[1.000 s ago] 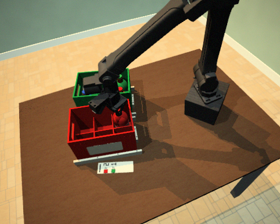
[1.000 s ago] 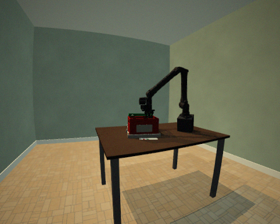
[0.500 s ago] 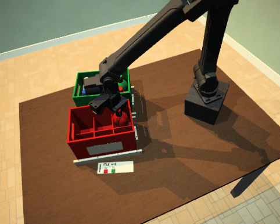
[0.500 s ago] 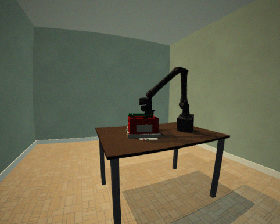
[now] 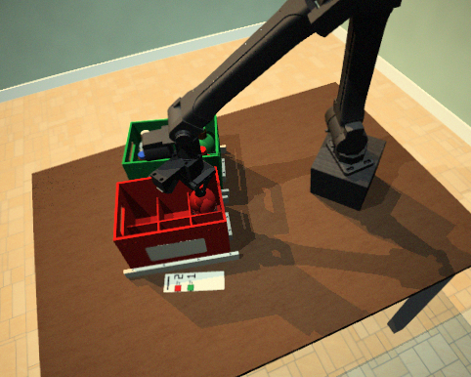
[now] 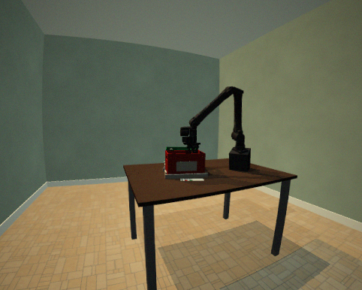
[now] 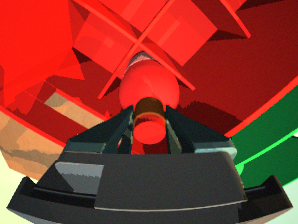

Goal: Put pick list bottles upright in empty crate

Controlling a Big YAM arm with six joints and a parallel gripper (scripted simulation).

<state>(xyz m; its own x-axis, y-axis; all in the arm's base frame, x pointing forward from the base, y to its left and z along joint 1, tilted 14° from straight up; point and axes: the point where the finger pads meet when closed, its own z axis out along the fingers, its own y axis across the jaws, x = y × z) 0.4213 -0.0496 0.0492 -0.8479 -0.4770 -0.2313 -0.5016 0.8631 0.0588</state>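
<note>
Right now my hand is 10 mm past the red bottle and 60 mm above it. The rest, counted from my hand: blue-capped bottle: 120 mm ahead, 180 mm to the right, 60 mm below; then red crate: 80 mm ahead, 30 mm to the left, 70 mm below; then green crate: 30 mm ahead, 200 mm to the right, 70 mm below.
</note>
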